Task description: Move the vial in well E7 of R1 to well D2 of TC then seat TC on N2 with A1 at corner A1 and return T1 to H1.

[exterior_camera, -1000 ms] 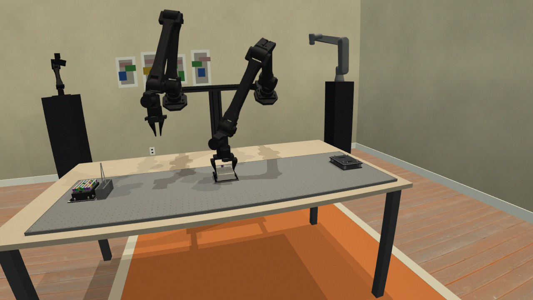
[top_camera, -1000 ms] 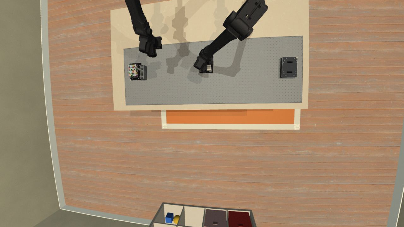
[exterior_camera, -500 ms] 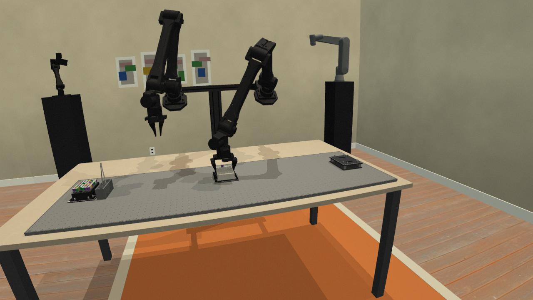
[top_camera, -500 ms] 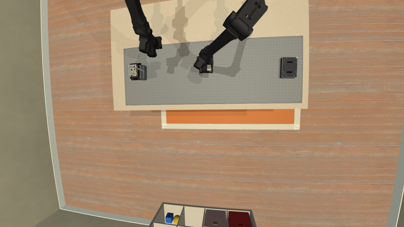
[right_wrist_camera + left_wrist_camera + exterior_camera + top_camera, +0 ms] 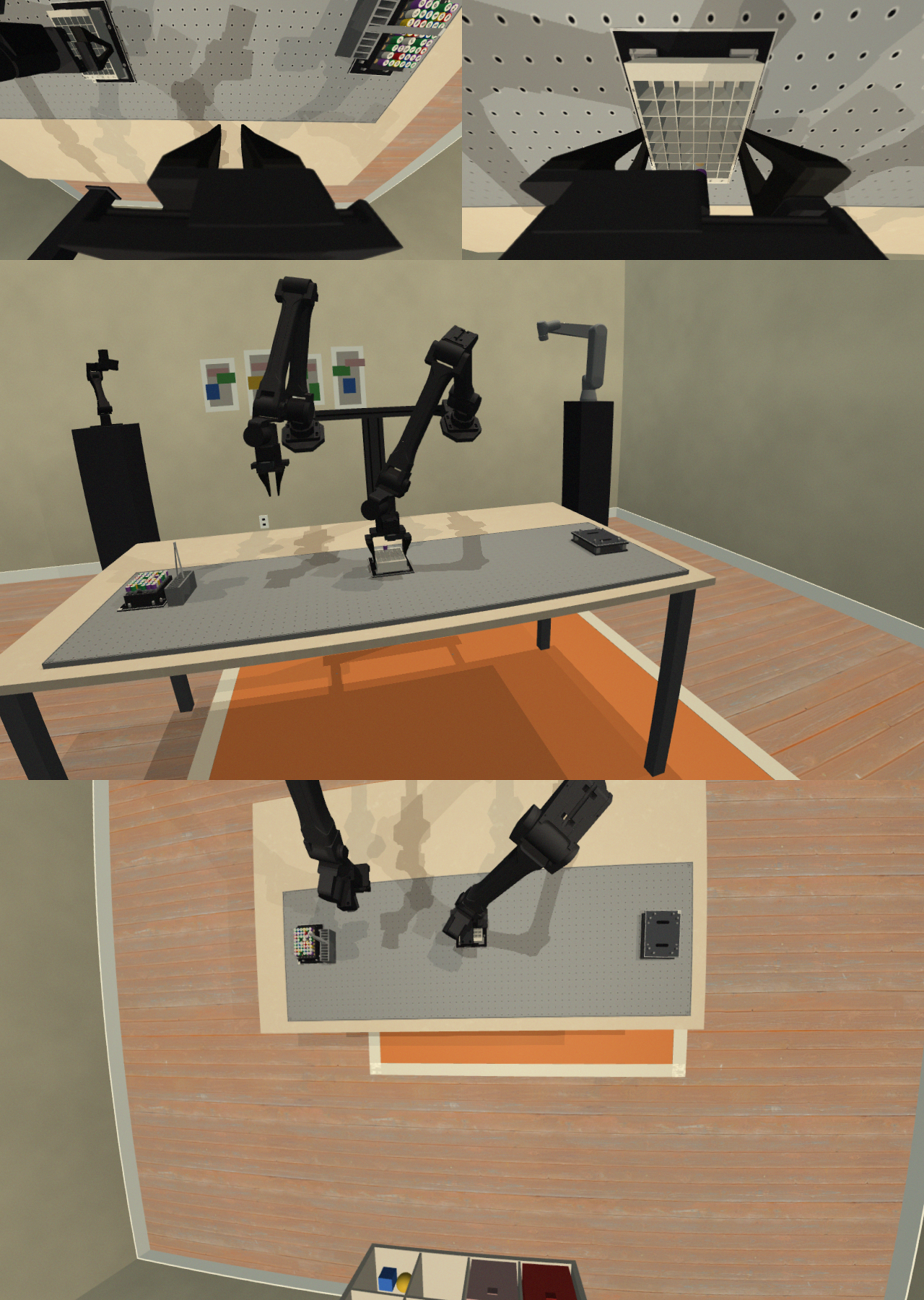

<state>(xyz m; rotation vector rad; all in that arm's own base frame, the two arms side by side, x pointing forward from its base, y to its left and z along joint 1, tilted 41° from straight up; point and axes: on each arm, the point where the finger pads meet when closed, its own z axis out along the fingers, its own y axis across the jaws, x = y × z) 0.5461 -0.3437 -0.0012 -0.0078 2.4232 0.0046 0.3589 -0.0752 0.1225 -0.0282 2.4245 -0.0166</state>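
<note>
My left gripper is now right at the white tube carrier TC. Round my left hand: grey holder H1: 580 mm to the right, 60 mm ahead, 10 mm below; then black raised nest N2: 680 mm to the left, 50 mm ahead.
</note>
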